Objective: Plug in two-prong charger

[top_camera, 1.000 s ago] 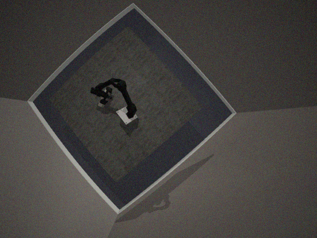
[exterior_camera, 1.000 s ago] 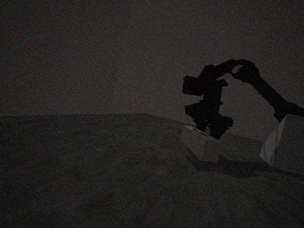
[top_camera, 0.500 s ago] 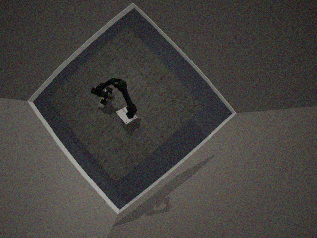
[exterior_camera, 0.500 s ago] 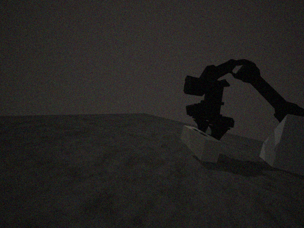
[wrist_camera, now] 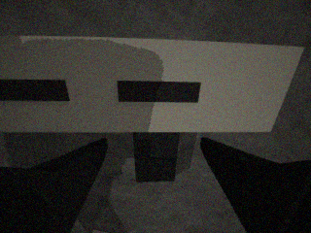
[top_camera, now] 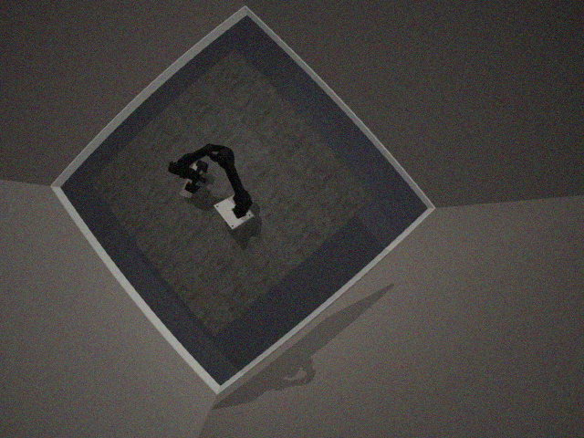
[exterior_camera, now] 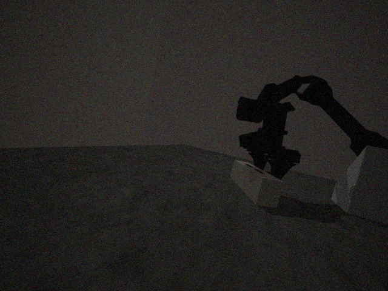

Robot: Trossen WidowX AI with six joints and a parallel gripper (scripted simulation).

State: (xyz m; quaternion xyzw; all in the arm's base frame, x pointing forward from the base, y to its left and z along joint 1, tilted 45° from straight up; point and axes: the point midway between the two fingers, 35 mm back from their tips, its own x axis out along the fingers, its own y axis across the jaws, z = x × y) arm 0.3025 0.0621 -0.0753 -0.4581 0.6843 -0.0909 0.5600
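The two-prong charger is 2 cm ahead of my gripper tip, 1 cm to the left of it and 1 cm above it.
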